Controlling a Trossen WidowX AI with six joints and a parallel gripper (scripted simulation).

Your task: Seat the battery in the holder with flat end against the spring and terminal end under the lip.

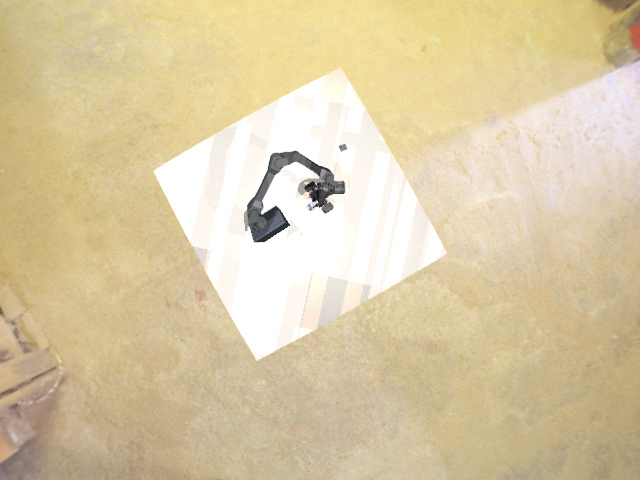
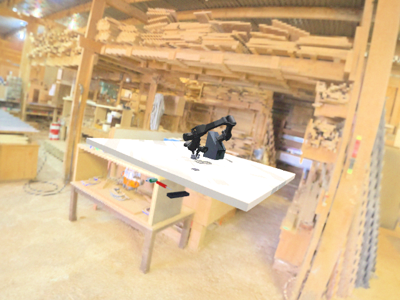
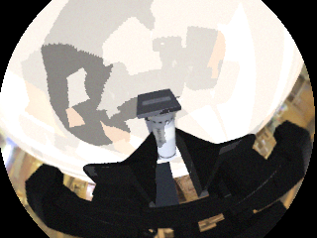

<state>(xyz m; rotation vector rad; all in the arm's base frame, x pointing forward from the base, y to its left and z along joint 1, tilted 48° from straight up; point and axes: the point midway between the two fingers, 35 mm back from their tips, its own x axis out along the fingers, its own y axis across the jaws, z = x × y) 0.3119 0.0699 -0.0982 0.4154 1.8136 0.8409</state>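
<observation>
The battery is 1 cm above my gripper tip.
</observation>
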